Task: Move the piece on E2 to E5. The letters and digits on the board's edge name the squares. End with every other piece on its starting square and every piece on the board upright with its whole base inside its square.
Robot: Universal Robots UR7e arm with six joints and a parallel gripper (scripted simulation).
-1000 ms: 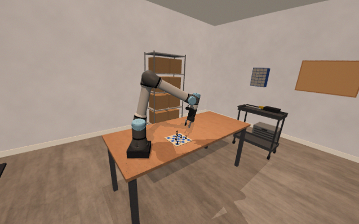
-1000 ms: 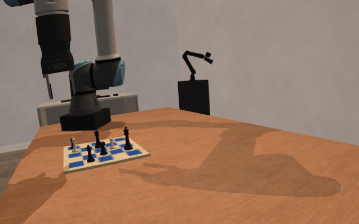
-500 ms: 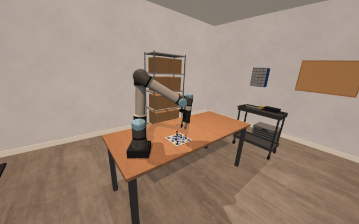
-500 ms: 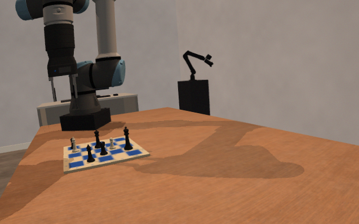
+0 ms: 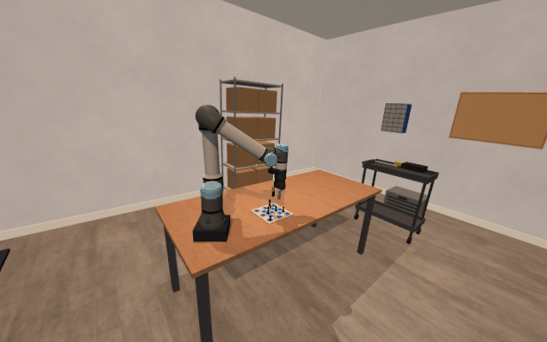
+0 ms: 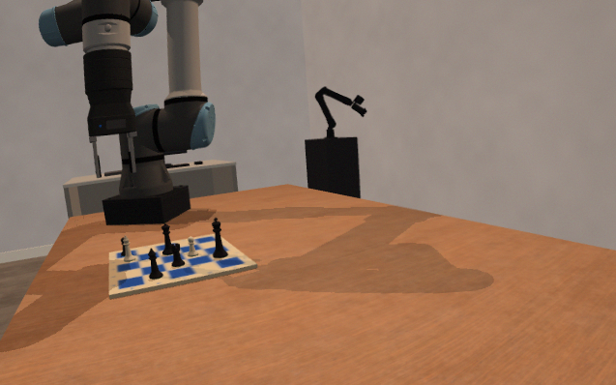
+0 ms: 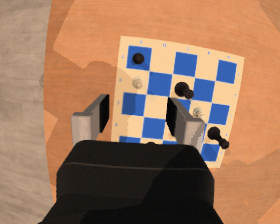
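My gripper is now 10 mm past the white pawn and 140 mm above it. Also, from my hand: blue-and-cream chessboard 30 mm ahead, 70 mm to the left, 170 mm below; then tall black chess piece 70 mm ahead, 140 mm to the left, 130 mm below.
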